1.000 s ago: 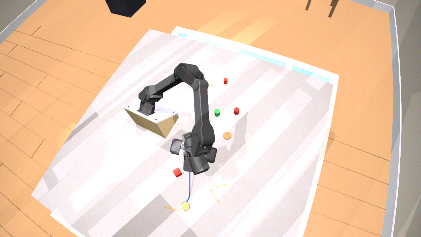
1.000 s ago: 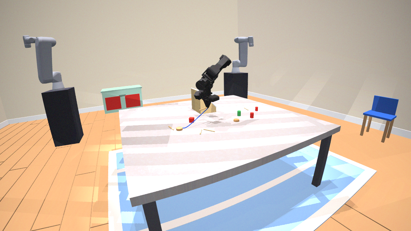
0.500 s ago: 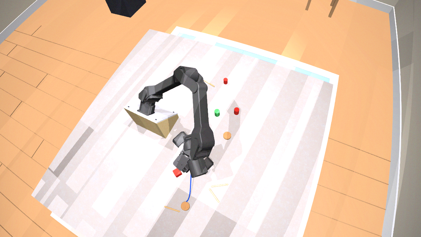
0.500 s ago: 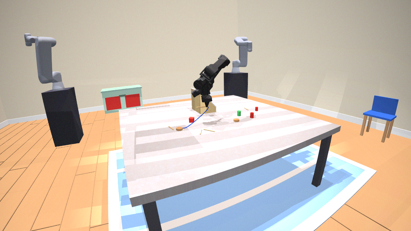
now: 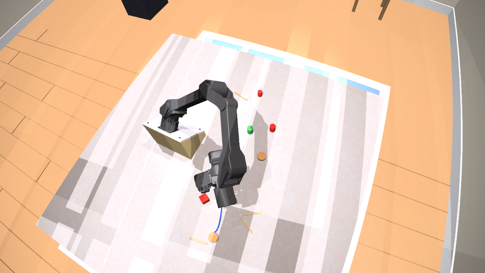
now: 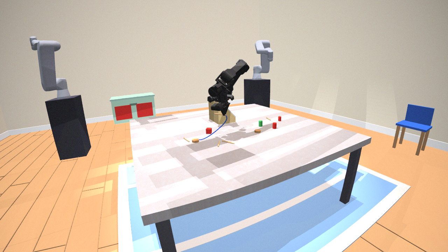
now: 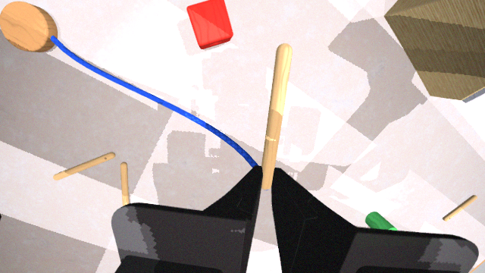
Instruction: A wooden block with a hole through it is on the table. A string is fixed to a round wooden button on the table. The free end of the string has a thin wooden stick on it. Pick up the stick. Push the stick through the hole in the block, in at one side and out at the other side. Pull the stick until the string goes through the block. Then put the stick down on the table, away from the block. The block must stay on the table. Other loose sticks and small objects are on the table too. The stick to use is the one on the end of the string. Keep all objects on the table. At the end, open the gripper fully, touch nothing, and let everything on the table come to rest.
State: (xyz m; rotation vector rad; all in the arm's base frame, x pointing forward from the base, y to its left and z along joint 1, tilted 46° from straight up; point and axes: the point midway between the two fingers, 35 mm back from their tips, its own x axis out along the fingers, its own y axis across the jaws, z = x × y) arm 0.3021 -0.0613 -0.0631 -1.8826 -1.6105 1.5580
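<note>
The thin wooden stick lies 10 mm to the right of my gripper tip and 10 mm behind it. Also, from my gripper tip: red cube 100 mm below, 90 mm to the right, 50 mm behind; then green cylinder 280 mm to the left, 100 mm below, 20 mm behind; then round wooden button 210 mm to the right, 110 mm below, 50 mm ahead.
</note>
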